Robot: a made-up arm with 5 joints.
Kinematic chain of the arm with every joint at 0, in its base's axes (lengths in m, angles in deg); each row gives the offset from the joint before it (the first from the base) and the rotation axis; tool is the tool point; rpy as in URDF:
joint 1: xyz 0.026 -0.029 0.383 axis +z
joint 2: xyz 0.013 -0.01 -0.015 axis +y
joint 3: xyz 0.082 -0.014 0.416 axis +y
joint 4: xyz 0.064 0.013 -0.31 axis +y
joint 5: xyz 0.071 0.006 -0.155 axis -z
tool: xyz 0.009 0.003 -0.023 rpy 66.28 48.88 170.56
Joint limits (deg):
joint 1: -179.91..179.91
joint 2: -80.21..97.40
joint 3: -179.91..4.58
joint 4: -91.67..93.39
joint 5: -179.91..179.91
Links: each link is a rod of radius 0.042 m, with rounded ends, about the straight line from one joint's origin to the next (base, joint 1, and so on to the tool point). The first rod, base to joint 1, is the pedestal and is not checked.
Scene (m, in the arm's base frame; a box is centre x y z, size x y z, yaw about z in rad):
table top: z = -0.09
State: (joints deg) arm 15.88 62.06 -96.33 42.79 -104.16
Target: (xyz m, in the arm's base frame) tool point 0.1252 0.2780 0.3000
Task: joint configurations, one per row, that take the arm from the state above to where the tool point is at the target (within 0.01 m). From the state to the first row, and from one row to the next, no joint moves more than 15 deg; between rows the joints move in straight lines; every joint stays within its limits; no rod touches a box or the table.
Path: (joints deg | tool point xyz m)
1: 29.80 52.81 -84.14 52.46 -104.34 | 0.5513 0.2753 0.1328
2: 43.73 43.56 -71.94 62.12 -104.51 | 0.3987 0.3317 0.1860
3: 57.65 34.31 -59.75 71.79 -104.69 | 0.2498 0.3298 0.2425
4: 71.57 25.06 -47.55 81.46 -104.86 | 0.1252 0.2780 0.3000

